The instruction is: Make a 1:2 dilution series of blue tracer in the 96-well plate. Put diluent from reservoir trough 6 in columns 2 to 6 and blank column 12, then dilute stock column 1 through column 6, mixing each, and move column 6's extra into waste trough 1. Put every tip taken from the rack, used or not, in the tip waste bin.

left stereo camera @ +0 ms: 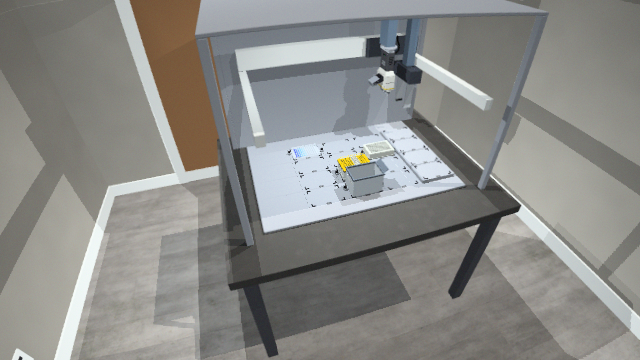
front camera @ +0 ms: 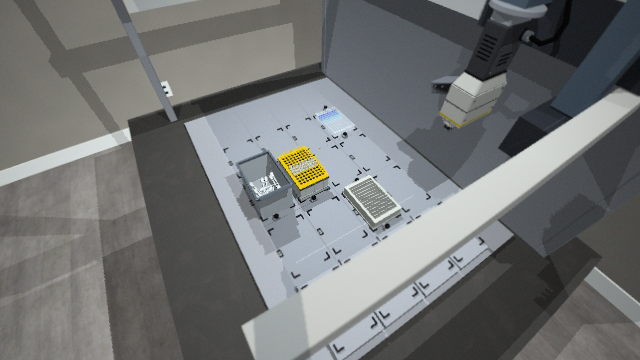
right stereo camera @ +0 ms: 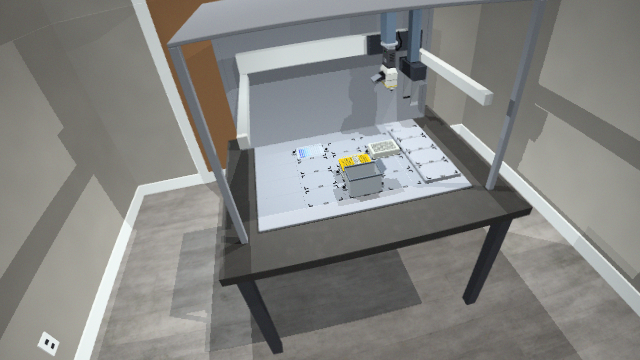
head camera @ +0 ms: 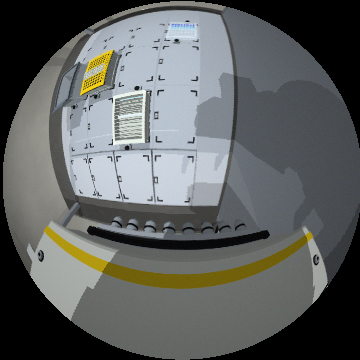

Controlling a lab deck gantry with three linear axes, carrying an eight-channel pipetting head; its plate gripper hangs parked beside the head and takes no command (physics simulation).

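The pipetting head (front camera: 472, 102) (head camera: 185, 305) (left stereo camera: 387, 80) (right stereo camera: 390, 77) hangs high near the back wall, beyond the reservoir. Its nozzles (head camera: 169, 228) carry no tips. My plate gripper (left stereo camera: 403, 102) (right stereo camera: 410, 100) is parked beside it, fingers apart and empty. The 96-well plate (front camera: 335, 121) (head camera: 182, 31) (left stereo camera: 306, 151) (right stereo camera: 310, 151) shows blue fading to pale from one end. The yellow tip rack (front camera: 316, 179) (head camera: 102, 60) (left stereo camera: 345, 164) (right stereo camera: 347, 163) holds a middle band of white tips. The reservoir (front camera: 387, 218) (head camera: 130, 120) has a pale blue strip near one end. Loose white tips lie in the grey bin (front camera: 275, 204) (left stereo camera: 365, 186) (right stereo camera: 364, 186).
The bin stands close beside the tip rack, its walls higher than the rack. A white gantry rail (front camera: 450, 190) crosses the front view. Enclosure posts (left stereo camera: 515, 105) (right stereo camera: 515, 100) stand at the table's front corners. Raised deck panels (left stereo camera: 420, 152) lie beyond the reservoir.
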